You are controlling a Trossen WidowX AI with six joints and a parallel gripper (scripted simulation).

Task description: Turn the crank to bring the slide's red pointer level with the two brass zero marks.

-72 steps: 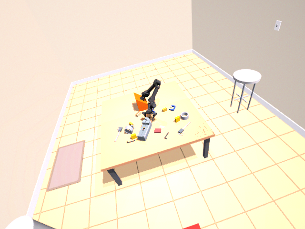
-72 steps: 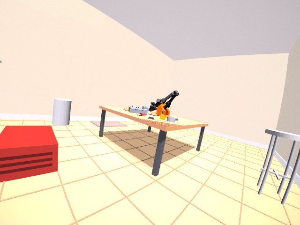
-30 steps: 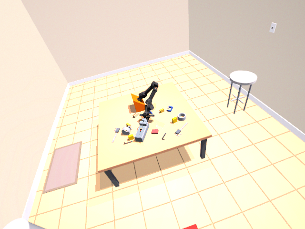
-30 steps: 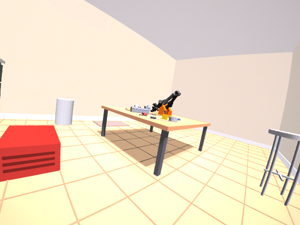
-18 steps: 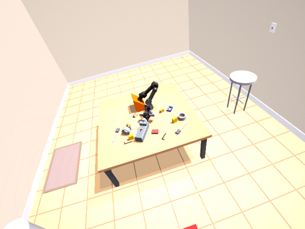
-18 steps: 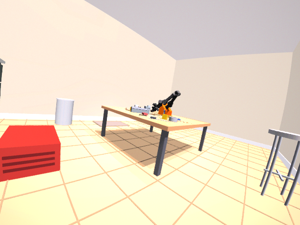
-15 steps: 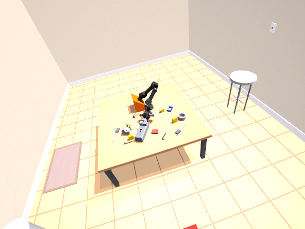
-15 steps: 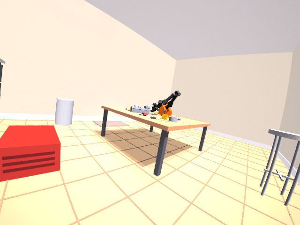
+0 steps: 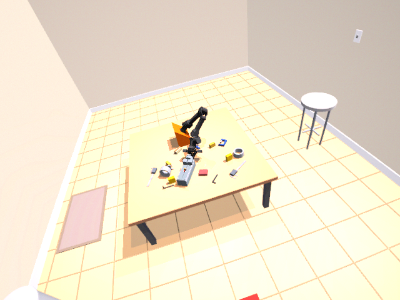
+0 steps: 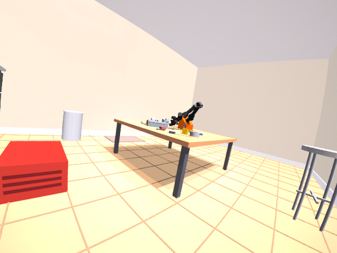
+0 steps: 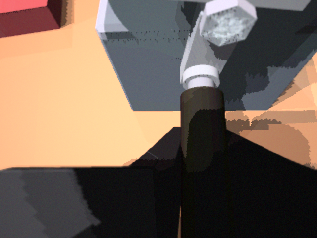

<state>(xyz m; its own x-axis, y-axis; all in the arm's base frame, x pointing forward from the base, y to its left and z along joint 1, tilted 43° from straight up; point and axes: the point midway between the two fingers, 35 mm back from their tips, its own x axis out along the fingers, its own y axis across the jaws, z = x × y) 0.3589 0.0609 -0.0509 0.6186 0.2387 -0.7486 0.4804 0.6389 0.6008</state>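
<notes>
The dark crank handle lies 20 mm behind my gripper tip, 20 mm above it and 10 mm to the left of it. Round my gripper tip: red pointer 160 mm ahead, 100 mm to the right, 50 mm above; red block 180 mm ahead, 60 mm to the left, 20 mm below.
</notes>
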